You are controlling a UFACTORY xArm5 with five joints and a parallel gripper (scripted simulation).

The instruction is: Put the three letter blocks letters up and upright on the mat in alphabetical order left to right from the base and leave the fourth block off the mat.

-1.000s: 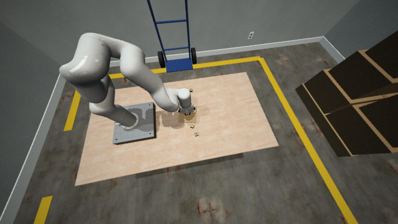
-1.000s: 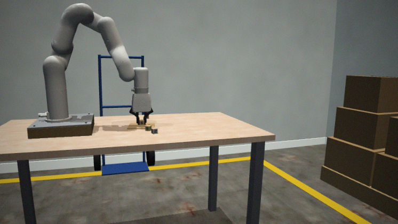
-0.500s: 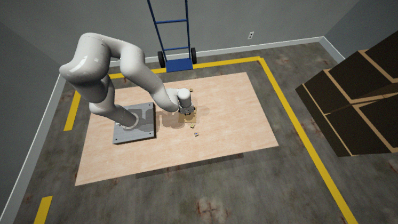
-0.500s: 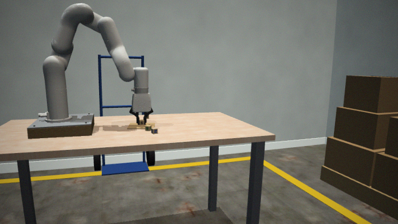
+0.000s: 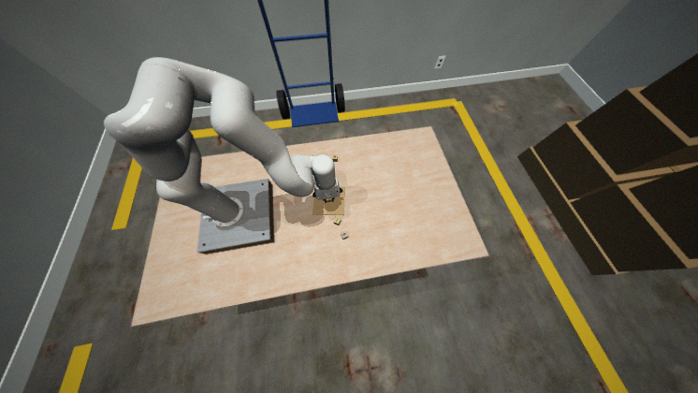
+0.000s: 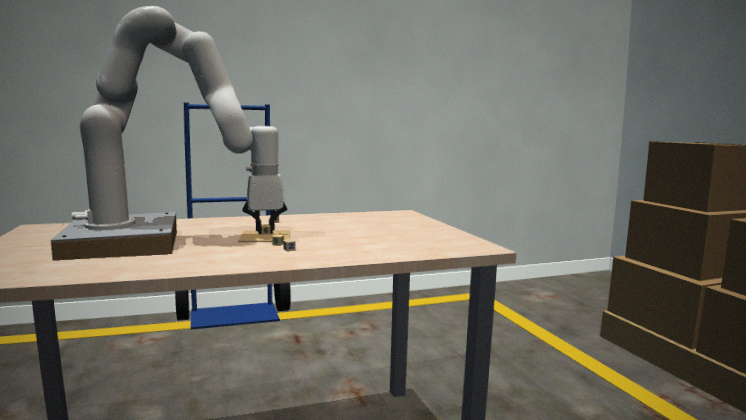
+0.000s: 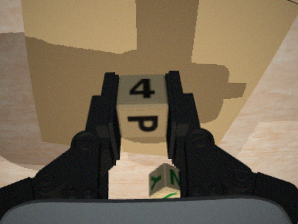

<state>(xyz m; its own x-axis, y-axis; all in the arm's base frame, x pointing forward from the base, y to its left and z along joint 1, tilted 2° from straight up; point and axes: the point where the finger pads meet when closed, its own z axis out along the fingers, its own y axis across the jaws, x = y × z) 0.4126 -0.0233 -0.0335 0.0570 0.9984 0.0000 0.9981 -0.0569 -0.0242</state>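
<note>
The tan mat is 3 cm below my hand. The rest, counted from my hand: block 7 cm ahead, 21 cm to the left, 2 cm below.
</note>
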